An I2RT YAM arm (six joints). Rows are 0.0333 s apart.
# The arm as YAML. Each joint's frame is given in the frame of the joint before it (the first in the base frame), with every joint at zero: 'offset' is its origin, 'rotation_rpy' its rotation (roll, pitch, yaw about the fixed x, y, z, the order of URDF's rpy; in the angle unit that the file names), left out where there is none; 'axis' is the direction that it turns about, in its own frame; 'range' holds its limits. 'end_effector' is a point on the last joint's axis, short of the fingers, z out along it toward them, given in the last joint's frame.
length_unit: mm
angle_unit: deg
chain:
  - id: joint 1
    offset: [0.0, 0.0, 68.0]
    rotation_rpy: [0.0, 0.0, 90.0]
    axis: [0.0, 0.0, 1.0]
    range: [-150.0, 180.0]
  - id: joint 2
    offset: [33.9, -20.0, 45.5]
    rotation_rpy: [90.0, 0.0, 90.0]
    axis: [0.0, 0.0, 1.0]
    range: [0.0, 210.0]
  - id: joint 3
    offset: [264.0, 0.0, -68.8]
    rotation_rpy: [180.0, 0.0, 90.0]
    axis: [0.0, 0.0, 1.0]
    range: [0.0, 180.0]
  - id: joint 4
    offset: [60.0, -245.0, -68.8]
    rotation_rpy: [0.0, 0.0, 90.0]
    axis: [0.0, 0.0, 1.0]
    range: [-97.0, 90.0]
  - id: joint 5
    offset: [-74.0, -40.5, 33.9]
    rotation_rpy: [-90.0, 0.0, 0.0]
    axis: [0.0, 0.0, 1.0]
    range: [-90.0, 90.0]
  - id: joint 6
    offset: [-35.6, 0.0, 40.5]
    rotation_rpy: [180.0, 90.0, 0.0]
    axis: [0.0, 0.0, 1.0]
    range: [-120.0, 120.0]
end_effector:
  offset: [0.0, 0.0, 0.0]
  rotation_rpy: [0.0, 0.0, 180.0]
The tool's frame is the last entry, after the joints.
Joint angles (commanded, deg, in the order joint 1, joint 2, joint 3, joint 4, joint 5, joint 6), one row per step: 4.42 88.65 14.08 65.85 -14.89 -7.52; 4.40 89.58 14.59 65.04 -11.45 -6.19; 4.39 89.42 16.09 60.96 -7.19 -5.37; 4.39 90.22 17.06 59.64 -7.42 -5.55; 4.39 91.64 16.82 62.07 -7.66 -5.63; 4.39 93.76 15.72 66.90 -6.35 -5.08; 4.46 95.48 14.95 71.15 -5.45 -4.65; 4.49 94.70 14.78 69.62 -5.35 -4.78; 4.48 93.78 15.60 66.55 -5.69 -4.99; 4.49 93.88 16.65 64.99 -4.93 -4.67; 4.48 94.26 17.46 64.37 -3.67 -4.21; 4.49 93.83 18.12 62.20 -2.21 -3.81
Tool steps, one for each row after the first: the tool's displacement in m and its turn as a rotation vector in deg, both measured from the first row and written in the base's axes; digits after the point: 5 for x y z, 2 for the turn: 0.00293 -0.00195 -0.00321 0.60 1.58 -3.62; 0.00827 -0.00420 -0.00421 0.35 4.10 -7.99; 0.01206 -0.00377 -0.00595 0.06 5.19 -7.73; 0.01257 -0.00358 -0.00825 0.14 4.42 -7.48; 0.01053 -0.00455 -0.01224 0.67 2.93 -8.86; 0.00913 -0.00490 -0.01412 1.21 1.26 -9.73; 0.00771 -0.00494 -0.01446 0.92 2.14 -9.78; 0.00992 -0.00460 -0.01343 0.57 3.41 -9.44; 0.01396 -0.00471 -0.01278 0.64 4.06 -10.24; 0.01743 -0.00527 -0.01242 0.83 4.31 -11.57; 0.01936 -0.00598 -0.01208 0.75 5.40 -13.08
